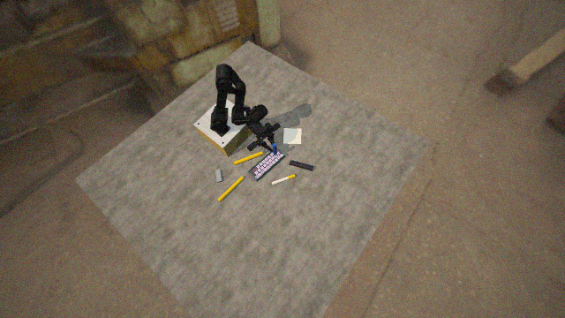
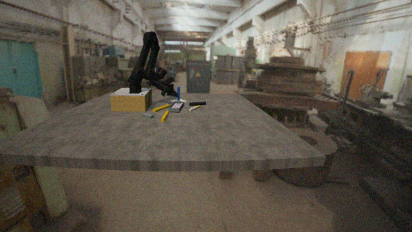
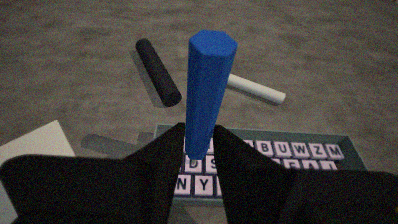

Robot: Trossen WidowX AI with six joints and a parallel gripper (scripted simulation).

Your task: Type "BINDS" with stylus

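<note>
The white-and-yellow stick lies 120 mm ahead of my gripper tip, 60 mm to the right of it and 60 mm below it. Also, from my gripper tip: blue stylus: 20 mm below; then black rod: 130 mm ahead, 60 mm below, 50 mm to the left; then white sheet: 150 mm to the left, 70 mm below, 10 mm behind.
</note>
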